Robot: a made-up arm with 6 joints. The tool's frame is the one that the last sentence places.
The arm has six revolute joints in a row. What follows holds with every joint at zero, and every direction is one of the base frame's.
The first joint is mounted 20 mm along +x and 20 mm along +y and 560 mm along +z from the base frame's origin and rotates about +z.
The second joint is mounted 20 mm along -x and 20 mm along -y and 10 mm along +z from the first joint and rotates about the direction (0, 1, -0.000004).
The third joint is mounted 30 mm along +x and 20 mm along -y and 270 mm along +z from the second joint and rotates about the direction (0, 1, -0.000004).
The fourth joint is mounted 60 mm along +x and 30 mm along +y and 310 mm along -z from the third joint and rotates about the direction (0, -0.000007, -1).
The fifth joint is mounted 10 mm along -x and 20 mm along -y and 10 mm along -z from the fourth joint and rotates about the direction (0, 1, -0.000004).
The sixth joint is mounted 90 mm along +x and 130 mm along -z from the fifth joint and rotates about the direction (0, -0.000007, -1).
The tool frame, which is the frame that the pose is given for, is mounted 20 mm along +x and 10 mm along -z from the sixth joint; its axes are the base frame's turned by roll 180, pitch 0 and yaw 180 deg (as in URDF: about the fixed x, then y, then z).
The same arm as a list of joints. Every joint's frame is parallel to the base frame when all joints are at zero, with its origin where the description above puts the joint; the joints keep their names.
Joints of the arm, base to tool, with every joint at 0 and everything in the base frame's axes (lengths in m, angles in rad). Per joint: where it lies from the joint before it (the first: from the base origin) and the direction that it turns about. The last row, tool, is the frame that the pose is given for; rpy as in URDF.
joint 1: axis +z offset 0.02 0.02 0.56
joint 2: axis +y offset -0.02 -0.02 0.01
joint 3: axis +y offset 0.03 -0.02 0.27
joint 4: axis -z offset 0.06 0.03 -0.31
joint 5: axis +y offset -0.01 -0.02 -0.01
joint 6: axis -z offset 0.09 0 -0.13
tool: offset 0.02 0 -0.01 rpy 3.1416 0 3.1416

